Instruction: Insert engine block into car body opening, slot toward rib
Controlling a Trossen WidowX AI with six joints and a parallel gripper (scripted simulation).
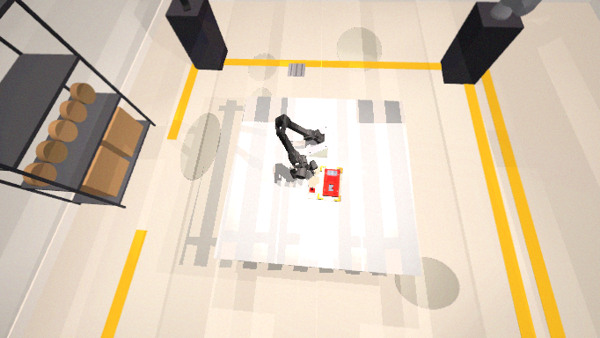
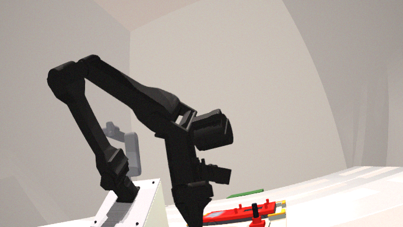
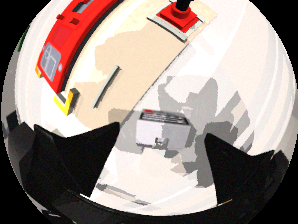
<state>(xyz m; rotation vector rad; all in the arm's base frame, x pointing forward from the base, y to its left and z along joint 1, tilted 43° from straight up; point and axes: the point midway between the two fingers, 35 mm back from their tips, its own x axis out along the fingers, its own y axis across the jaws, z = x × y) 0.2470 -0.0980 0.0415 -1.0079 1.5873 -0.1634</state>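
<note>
My gripper tip is 1 cm past the grey engine block and 1 cm above it.
</note>
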